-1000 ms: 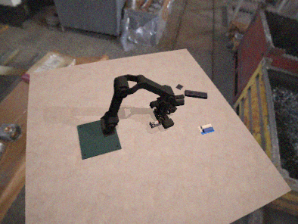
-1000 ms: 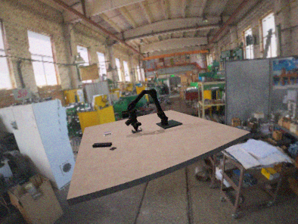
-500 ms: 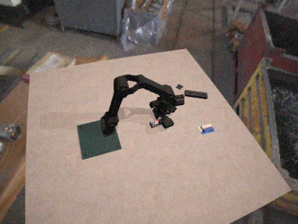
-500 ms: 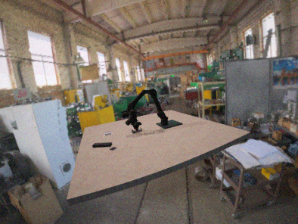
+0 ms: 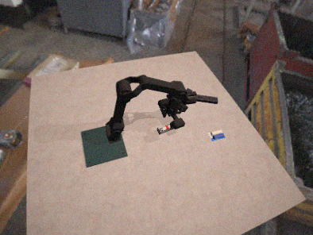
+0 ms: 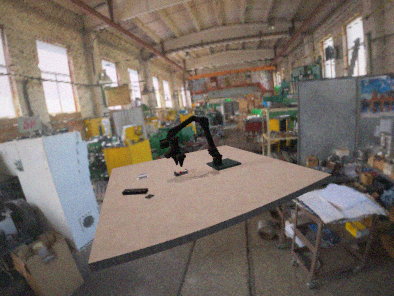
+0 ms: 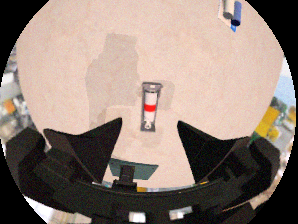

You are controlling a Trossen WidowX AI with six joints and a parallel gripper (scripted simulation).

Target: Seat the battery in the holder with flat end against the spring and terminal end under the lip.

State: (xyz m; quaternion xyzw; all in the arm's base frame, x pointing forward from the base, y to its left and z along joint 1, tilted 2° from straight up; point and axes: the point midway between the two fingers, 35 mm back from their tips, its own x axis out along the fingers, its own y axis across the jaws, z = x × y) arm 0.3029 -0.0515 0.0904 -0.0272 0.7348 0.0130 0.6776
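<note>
Right now the battery is 50 mm below my gripper tip. The rest, counted from my gripper tip: long black bar 360 mm ahead, 110 mm to the left, 50 mm below; then small black piece 290 mm ahead, 220 mm to the left, 70 mm below; then white block 260 mm ahead, 150 mm to the right, 60 mm below.
</note>
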